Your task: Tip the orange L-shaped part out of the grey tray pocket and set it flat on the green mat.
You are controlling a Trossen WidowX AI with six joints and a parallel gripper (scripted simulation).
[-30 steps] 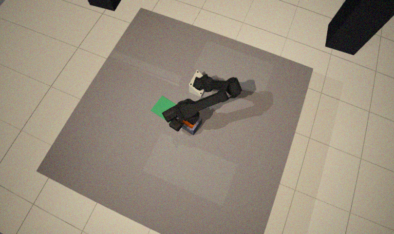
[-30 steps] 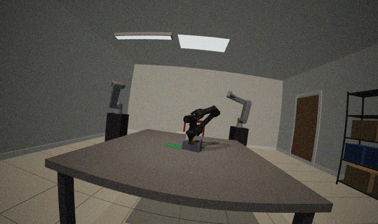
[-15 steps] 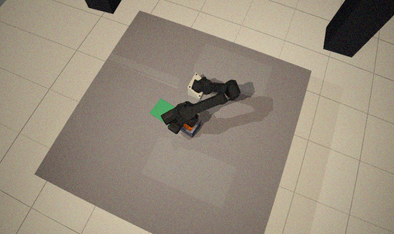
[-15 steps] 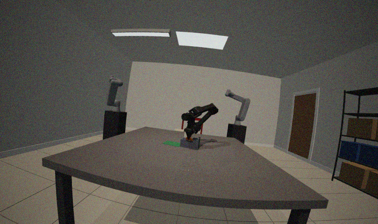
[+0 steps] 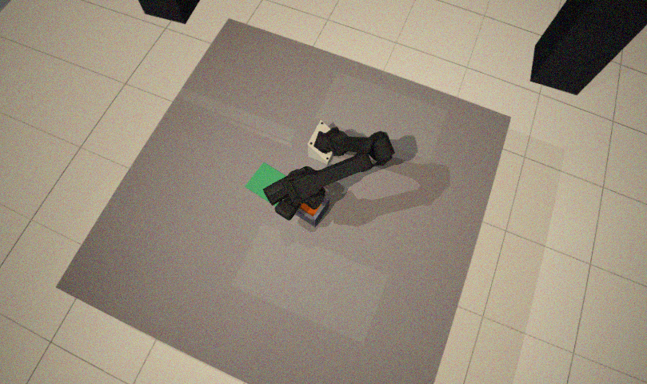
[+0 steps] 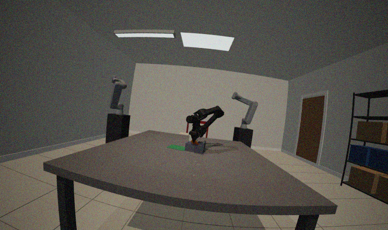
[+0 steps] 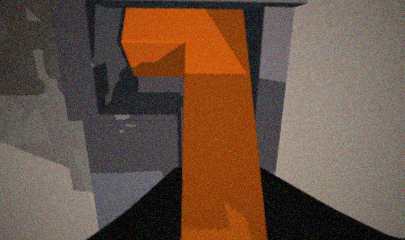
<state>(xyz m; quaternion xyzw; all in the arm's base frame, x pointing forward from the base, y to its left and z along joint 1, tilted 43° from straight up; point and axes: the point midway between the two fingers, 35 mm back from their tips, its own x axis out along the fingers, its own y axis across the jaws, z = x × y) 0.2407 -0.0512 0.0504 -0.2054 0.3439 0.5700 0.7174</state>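
Right now the green mat is 140 mm to the right of my gripper tip, 90 mm below it and 50 mm behind it. The rest, counted from my gripper tip: orange L-shaped part 40 mm to the left, 30 mm below, 10 mm behind.
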